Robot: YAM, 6 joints.
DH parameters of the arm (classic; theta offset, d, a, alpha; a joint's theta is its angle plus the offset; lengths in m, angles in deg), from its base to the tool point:
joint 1: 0 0.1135 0.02 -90
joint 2: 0 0 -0.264 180
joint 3: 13.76 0 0.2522 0
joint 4: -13.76 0 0.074 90
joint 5: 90 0 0 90
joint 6: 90 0.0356 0 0
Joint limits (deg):
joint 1: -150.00..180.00
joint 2: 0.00..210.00
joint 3: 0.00..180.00
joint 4: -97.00..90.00
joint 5: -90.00..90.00
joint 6: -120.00..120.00
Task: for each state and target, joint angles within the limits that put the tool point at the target. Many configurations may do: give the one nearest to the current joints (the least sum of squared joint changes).
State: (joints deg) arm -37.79 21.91 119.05 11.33 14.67 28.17
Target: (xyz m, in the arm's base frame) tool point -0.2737 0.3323 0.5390
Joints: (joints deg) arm -51.25 34.37 149.76 16.85 8.84 28.17
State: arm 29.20 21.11 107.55 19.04 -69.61 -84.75
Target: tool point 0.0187 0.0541 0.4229
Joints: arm 34.10 24.05 50.01 3.19 -74.55 -84.75
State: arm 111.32 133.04 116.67 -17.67 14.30 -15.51
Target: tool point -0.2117 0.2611 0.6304
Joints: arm 130.22 106.52 145.81 -4.42 11.22 -15.51
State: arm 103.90 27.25 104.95 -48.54 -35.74 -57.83
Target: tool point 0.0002 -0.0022 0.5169
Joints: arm 106.03 36.02 93.24 -52.13 -0.67 -57.83
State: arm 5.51 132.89 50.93 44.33 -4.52 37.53
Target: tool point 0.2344 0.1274 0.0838
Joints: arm 27.38 100.99 21.79 46.21 -8.63 37.53
